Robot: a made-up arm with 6 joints.
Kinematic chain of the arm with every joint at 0, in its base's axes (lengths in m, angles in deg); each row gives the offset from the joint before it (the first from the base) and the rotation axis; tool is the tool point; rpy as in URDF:
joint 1: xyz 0 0 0.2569 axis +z
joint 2: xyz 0 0 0 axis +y
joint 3: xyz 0.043 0 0.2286 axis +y
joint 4: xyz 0.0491 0 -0.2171 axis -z
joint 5: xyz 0 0 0 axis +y
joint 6: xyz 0.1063 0 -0.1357 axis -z
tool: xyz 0 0 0 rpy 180 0 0
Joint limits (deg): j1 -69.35..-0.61 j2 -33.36..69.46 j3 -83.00..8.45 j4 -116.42..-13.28 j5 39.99..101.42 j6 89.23..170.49
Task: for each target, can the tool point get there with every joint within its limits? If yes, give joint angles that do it. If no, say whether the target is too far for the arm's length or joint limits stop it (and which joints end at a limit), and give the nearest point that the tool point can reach.
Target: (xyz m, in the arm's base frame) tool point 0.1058 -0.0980 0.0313
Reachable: yes | joints -36.22 35.83 -29.20 -29.10 49.47 154.28
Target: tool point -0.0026 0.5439 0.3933
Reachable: no: joint limits stop it (at a limit: joint 1, joint 2, joint 3, joint 4) | nearest point -0.0658 0.1238 0.2455 | short by 0.450 m
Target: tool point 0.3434 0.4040 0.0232
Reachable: no: joint limits stop it (at a limit: joint 1, joint 4, joint 5) | nearest point 0.3390 -0.0049 0.0232 | short by 0.409 m
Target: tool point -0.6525 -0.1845 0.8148
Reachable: no: too far | nearest point -0.0901 -0.1718 0.6931 | short by 0.576 m
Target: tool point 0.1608 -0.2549 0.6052
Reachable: yes | joints -40.43 -25.65 -73.72 -100.26 70.00 141.96
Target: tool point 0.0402 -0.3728 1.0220
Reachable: no: too far | nearest point 0.0238 -0.2203 0.7090 | short by 0.349 m
